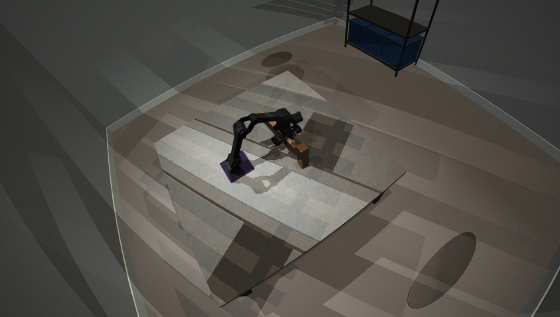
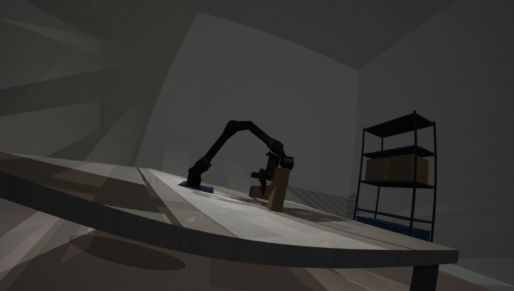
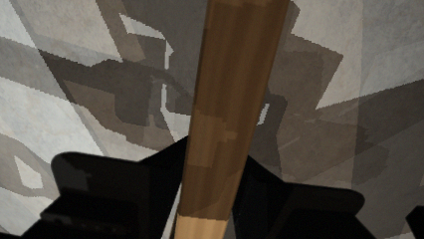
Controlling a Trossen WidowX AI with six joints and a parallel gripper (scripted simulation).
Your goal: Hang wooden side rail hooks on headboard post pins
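The wooden headboard post lies 1 cm behind my gripper tip, 16 cm to the right of it and 4 cm above it.
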